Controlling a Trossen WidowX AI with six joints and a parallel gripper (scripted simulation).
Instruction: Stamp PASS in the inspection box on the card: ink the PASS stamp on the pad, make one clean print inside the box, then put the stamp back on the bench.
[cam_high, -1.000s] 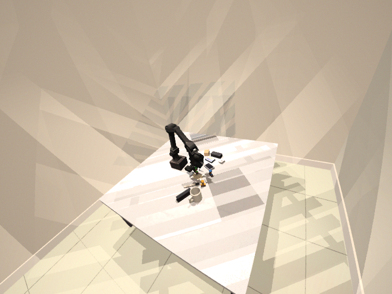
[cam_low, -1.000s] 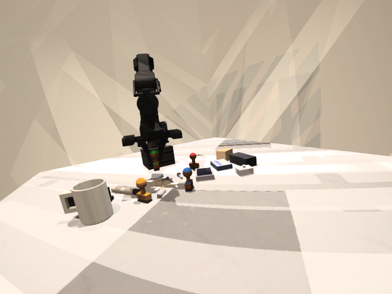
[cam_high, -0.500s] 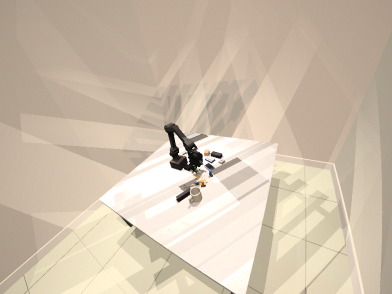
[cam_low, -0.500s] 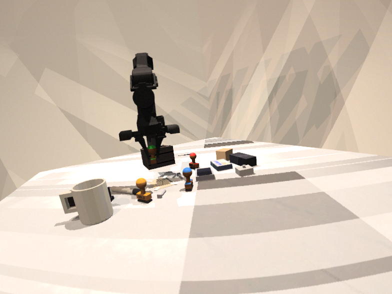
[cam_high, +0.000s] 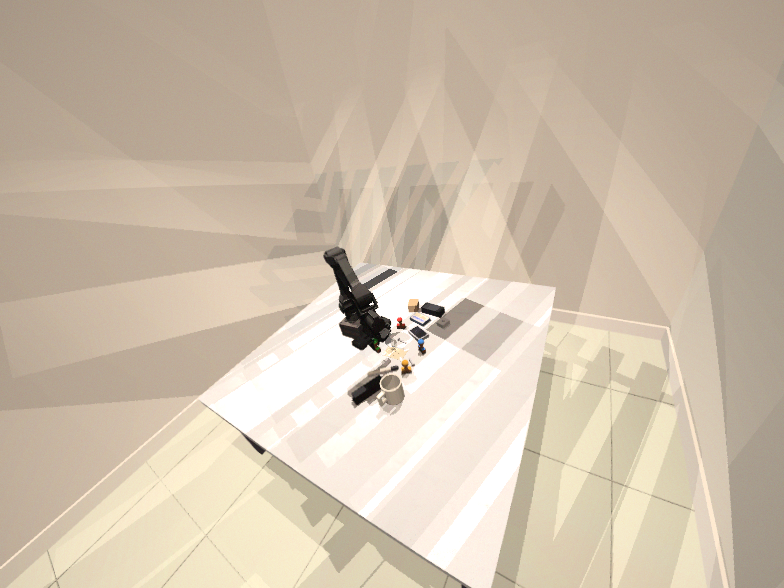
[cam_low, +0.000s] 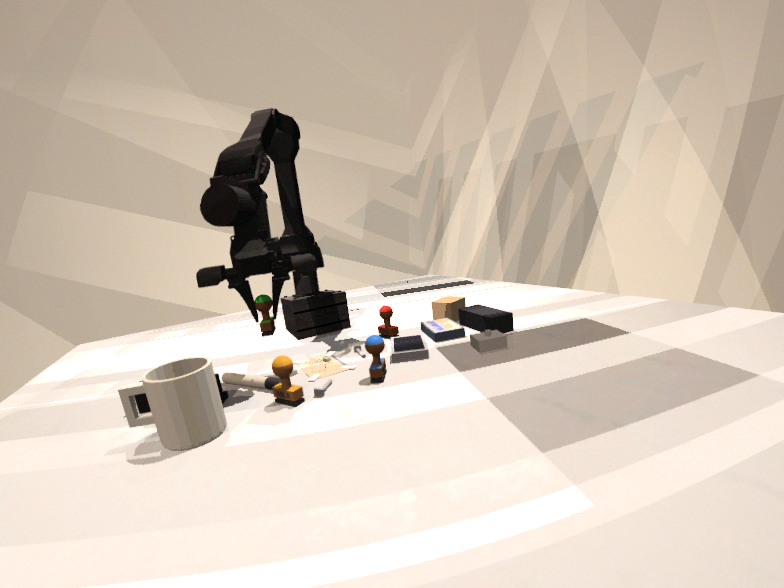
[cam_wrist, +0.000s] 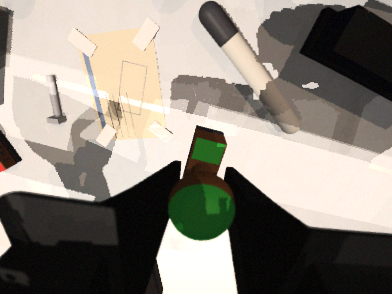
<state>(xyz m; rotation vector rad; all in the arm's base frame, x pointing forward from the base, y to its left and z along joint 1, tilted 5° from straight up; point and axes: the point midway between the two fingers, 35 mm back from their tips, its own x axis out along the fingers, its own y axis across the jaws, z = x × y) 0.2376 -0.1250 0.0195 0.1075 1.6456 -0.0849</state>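
Right now my gripper tip is 80 mm above the marker, 60 mm short of it and 30 mm to the left of it. Also, from my gripper tip: green-knobbed stamp right at my gripper tip; then card 90 mm below, 80 mm to the left, 30 mm ahead; then orange stamp 140 mm ahead, 70 mm below.
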